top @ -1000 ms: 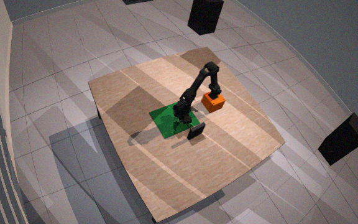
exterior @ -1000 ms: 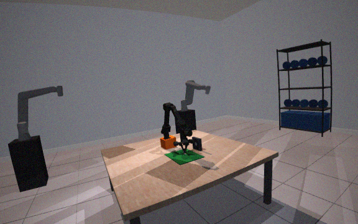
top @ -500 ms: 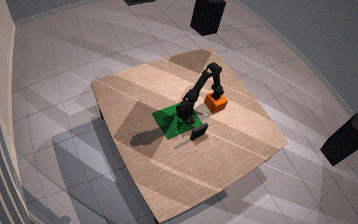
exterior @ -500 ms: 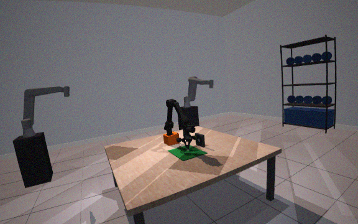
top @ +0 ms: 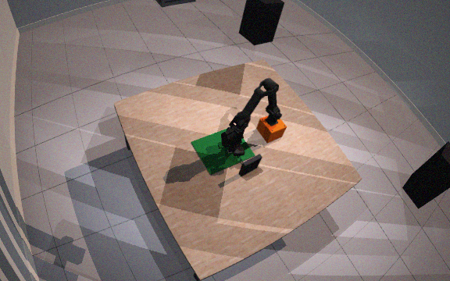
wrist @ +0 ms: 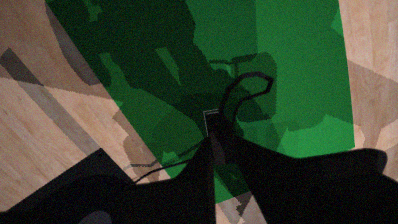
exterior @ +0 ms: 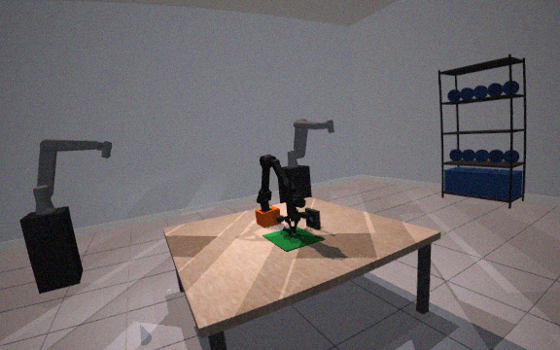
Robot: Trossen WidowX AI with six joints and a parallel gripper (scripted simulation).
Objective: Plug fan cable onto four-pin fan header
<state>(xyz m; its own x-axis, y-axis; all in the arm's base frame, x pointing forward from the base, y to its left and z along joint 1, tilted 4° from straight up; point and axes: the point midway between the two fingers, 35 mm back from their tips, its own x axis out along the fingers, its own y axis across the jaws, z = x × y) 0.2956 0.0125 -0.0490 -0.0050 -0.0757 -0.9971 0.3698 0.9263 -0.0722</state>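
Right now my gripper tip is 10 mm below the dark plug and 10 mm short of it. Round my gripper tip: black fan: 150 mm to the left, 40 mm above; then green board: 40 mm to the right, 40 mm below, 40 mm ahead.
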